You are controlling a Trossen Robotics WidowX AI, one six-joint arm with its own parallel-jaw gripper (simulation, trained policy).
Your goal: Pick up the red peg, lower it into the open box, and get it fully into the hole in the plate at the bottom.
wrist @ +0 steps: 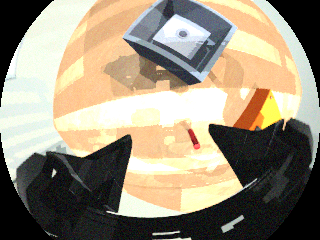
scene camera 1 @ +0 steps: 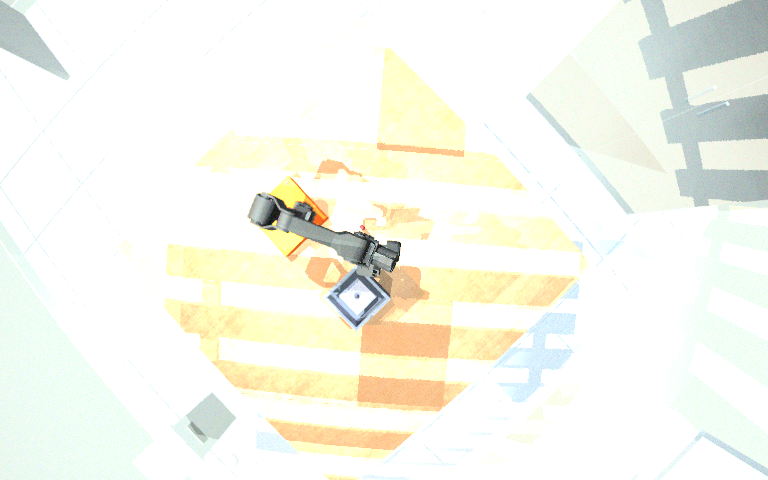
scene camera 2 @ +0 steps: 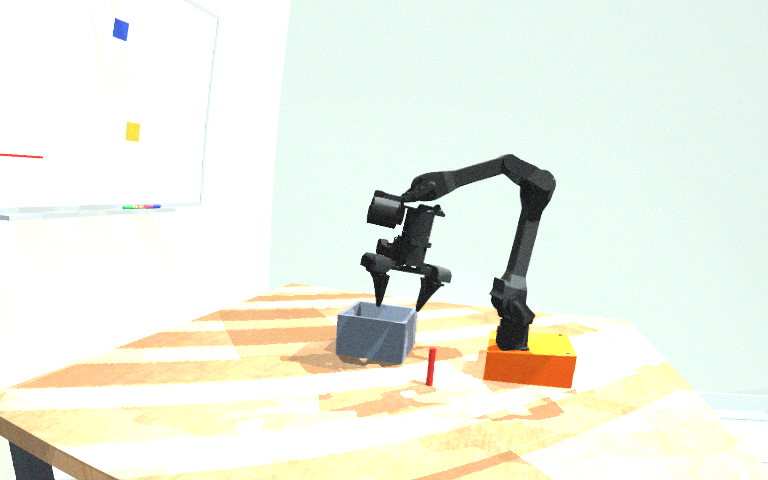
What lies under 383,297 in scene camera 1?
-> A grey box.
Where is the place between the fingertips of the gripper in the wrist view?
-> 171,133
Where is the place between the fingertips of the gripper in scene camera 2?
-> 397,309
